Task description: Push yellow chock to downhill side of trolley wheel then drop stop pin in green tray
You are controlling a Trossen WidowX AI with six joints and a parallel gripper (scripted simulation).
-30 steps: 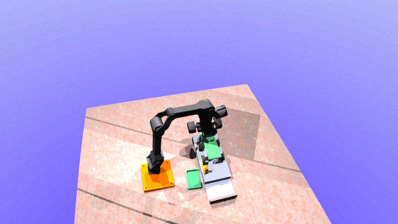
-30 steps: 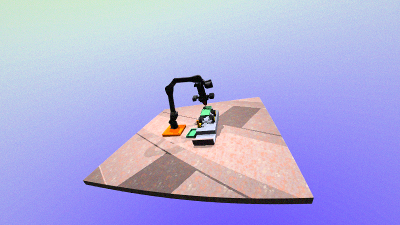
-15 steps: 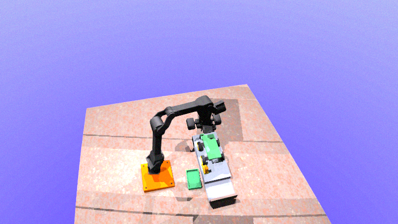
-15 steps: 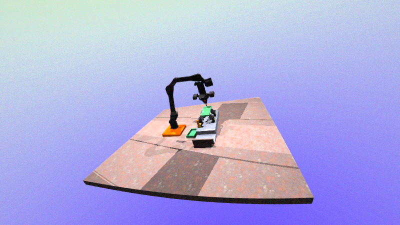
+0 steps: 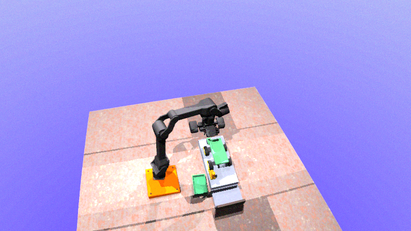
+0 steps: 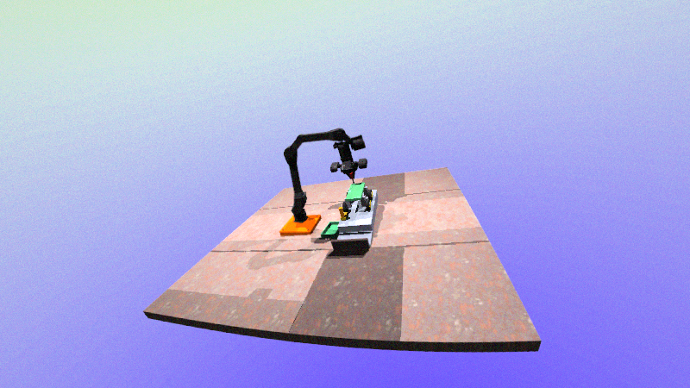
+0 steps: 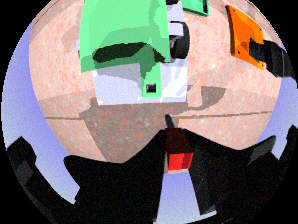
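Now: the green tray 240 mm to the right of my gripper tip, 180 mm below it and 40 mm behind it. Also, from my gripper tip: red-headed stop pin: right at my gripper tip; yellow chock: 220 mm to the right, 90 mm below, 20 mm ahead; trolley: 120 mm to the right, 60 mm below, 60 mm ahead.
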